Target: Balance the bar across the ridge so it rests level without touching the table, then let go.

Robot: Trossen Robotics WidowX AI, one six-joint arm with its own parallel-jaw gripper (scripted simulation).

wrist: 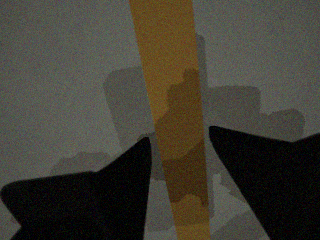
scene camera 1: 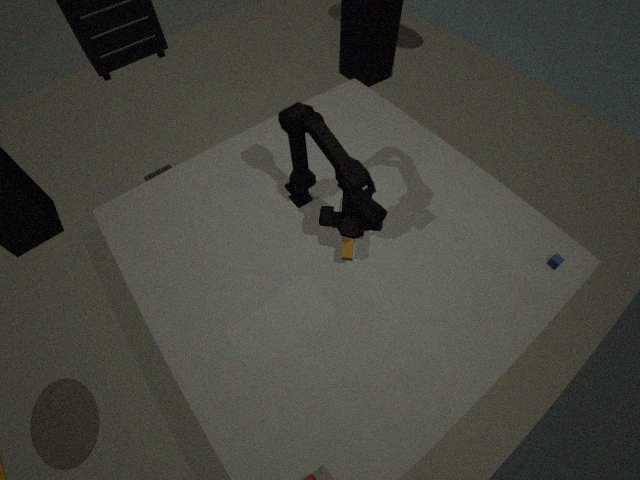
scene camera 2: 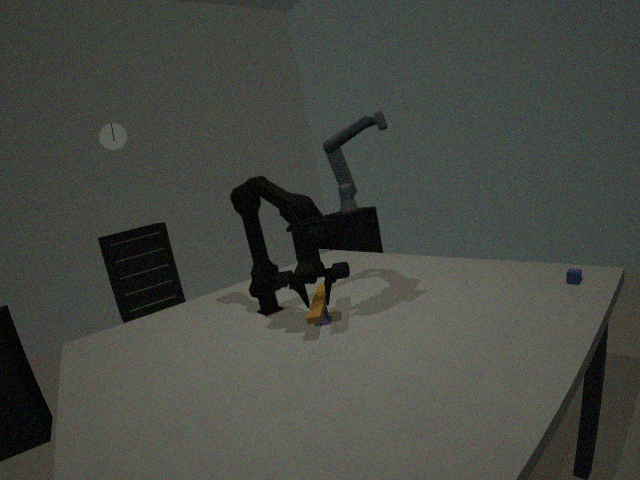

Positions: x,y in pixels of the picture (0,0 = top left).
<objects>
my gripper: wrist 179,137; scene camera 1; scene camera 2
same spot on my gripper: (scene camera 1: 336,222) = (scene camera 2: 294,279)
</objects>
